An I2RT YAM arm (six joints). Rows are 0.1 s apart.
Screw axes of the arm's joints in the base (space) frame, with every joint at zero. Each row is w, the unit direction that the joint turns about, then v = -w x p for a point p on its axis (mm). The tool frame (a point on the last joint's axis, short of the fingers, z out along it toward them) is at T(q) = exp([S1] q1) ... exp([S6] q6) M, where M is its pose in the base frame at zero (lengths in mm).
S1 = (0, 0, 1, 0, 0, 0)
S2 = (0, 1, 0, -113.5, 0, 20)
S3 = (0, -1, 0, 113.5, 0, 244)
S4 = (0, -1, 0, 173.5, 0, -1)
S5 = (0, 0, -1, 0, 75, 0)
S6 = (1, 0, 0, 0, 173.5, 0)
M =
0 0 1 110.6
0 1 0 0
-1 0 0 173.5
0 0 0 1
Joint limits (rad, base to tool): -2.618..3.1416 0..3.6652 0..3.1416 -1.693..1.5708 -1.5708..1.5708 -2.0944..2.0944
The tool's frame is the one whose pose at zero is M.
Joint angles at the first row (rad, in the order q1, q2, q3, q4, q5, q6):
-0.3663, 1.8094, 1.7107, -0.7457, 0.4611, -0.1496
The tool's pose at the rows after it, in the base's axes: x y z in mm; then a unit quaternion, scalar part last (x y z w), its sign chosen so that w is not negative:
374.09 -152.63 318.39 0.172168 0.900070 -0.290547 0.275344
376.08 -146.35 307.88 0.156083 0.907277 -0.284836 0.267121
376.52 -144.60 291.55 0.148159 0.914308 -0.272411 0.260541
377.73 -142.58 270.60 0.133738 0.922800 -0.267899 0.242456
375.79 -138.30 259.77 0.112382 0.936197 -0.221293 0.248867
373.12 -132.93 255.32 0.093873 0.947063 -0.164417 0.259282
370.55 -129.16 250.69 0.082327 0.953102 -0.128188 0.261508
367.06 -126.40 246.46 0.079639 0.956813 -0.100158 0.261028
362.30 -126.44 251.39 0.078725 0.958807 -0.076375 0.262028
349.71 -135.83 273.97 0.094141 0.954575 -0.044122 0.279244
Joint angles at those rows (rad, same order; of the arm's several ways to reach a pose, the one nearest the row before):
-0.3481, 1.8167, 1.6925, -0.7379, 0.4621, -0.1437
-0.3324, 1.8181, 1.6587, -0.7246, 0.4536, -0.1564
-0.3299, 1.8207, 1.6043, -0.6898, 0.4292, -0.1588
-0.3248, 1.8356, 1.5500, -0.6589, 0.4226, -0.1756
-0.3248, 1.8277, 1.5052, -0.6378, 0.3182, -0.1869
-0.3248, 1.8148, 1.4783, -0.6377, 0.1957, -0.1875
-0.3245, 1.8070, 1.4555, -0.6392, 0.1205, -0.1882
-0.3256, 1.7981, 1.4321, -0.6416, 0.0664, -0.1787
-0.3343, 1.7822, 1.4350, -0.6709, 0.0164, -0.1751
-0.3767, 1.7380, 1.4676, -0.7305, -0.0659, -0.1608

